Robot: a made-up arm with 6 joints.
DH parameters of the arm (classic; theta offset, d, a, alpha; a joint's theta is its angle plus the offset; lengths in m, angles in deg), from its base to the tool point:
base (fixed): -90 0 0.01 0
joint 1: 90 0.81 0.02 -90
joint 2: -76.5 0 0.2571 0
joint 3: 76.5 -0.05 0.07 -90
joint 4: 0 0.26 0.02 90
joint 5: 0 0 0.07 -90
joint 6: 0 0.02 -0.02 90
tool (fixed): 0 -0.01 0 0
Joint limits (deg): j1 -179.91..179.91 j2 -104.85..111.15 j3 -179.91..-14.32 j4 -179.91..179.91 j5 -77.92..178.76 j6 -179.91..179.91
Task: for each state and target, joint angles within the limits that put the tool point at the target. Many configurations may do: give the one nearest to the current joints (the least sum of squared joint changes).
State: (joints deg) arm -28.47 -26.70 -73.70 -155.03 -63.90 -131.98
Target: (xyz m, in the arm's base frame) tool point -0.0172 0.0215 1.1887
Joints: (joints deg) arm -33.76 -49.05 -96.46 -135.86 -57.28 -127.27
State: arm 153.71 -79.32 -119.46 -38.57 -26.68 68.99
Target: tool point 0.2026 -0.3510 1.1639
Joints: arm 121.71 -71.43 -126.06 -35.00 -13.31 70.37
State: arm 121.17 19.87 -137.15 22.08 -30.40 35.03
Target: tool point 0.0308 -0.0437 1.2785
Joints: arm 99.49 0.34 -179.91 -13.34 -70.72 60.92
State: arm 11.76 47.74 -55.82 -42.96 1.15 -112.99
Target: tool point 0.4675 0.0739 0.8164
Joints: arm 8.68 32.75 -60.37 -42.74 -2.22 -112.86
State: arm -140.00 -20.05 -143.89 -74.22 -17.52 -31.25
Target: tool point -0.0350 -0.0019 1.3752
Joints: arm -154.22 -11.93 -139.14 -32.61 -9.40 -31.60
